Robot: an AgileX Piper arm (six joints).
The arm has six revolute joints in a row. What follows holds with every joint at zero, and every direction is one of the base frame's.
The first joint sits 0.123 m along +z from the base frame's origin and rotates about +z.
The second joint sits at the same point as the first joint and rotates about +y.
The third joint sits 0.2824 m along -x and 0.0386 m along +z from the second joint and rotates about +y.
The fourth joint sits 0.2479 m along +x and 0.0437 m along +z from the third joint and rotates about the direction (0.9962, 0, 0.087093).
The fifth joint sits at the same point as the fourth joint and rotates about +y.
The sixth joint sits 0.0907 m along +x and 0.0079 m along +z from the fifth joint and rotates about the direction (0.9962, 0, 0.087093).
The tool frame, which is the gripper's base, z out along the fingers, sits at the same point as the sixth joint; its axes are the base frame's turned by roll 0, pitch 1.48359 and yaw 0 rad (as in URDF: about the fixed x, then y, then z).
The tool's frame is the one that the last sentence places.
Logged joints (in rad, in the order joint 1, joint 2, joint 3, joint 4, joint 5, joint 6), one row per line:
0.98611, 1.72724, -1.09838, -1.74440, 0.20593, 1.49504
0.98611, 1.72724, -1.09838, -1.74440, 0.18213, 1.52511
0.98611, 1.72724, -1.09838, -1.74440, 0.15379, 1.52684
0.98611, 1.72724, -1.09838, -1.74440, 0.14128, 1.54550
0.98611, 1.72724, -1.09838, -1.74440, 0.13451, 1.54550
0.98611, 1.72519, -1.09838, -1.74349, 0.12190, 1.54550
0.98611, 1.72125, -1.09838, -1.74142, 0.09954, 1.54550
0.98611, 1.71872, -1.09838, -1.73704, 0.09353, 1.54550
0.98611, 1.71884, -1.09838, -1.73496, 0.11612, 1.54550
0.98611, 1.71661, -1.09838, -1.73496, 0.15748, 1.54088
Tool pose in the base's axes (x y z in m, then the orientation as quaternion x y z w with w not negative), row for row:
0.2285, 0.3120, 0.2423, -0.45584, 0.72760, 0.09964, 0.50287
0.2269, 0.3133, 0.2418, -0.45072, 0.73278, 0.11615, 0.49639
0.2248, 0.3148, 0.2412, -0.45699, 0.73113, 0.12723, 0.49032
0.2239, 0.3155, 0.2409, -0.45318, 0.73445, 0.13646, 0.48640
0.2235, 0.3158, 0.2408, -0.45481, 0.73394, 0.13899, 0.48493
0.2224, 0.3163, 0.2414, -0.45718, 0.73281, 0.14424, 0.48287
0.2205, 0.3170, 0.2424, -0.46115, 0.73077, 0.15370, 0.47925
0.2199, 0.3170, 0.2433, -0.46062, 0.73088, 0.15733, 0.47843
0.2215, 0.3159, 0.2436, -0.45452, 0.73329, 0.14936, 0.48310
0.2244, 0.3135, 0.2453, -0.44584, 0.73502, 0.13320, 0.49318
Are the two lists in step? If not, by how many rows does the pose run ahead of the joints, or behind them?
They are in step.
